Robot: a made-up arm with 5 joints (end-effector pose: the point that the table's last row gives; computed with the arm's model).
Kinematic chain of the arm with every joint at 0, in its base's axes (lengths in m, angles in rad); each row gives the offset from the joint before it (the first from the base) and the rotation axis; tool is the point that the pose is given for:
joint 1: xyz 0 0 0.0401 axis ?
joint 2: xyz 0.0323 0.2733 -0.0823 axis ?
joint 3: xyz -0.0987 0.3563 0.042 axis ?
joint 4: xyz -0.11 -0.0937 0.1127 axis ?
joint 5: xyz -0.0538 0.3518 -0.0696 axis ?
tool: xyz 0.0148 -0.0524 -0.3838
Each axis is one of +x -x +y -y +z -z.
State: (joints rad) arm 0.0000 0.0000 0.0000 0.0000 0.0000
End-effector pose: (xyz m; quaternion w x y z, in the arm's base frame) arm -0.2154 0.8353 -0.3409 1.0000 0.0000 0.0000 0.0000
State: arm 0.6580 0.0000 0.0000 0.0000 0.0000
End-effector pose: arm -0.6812 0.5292 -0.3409 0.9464 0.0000 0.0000 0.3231
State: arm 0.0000 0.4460 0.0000 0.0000 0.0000
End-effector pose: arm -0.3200 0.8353 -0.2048 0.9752 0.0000 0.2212 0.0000
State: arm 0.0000 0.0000 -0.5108 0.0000 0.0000
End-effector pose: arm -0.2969 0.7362 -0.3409 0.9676 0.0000 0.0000 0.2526
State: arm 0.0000 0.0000 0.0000 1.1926 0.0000
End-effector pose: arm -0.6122 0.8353 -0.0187 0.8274 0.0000 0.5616 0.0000
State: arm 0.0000 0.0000 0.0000 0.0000 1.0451
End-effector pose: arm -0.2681 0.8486 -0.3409 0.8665 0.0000 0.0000 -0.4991
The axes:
joint 1: +z
joint 2: +y
joint 3: -z
joint 4: +y
joint 5: -z

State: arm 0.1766 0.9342 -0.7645 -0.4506 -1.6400
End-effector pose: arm -0.4595 0.8201 -0.0097 0.3277 0.3256 0.0062 0.8869
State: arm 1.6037 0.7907 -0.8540 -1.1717 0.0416
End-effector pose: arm -0.9820 -0.0857 -0.0402 0.4726 0.3605 0.1351 0.7928
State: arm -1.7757 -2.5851 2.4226 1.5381 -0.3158
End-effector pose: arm 0.9147 0.2690 0.0652 0.5213 0.2616 -0.8025 0.1256
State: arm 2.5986 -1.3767 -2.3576 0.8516 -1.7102
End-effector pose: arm -0.2075 -0.0043 -0.0450 0.5433 0.7064 0.4460 -0.0833
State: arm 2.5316 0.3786 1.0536 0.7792 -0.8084
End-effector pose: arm -0.5347 -0.9935 -0.1537 0.4186 -0.2938 0.3839 0.7688
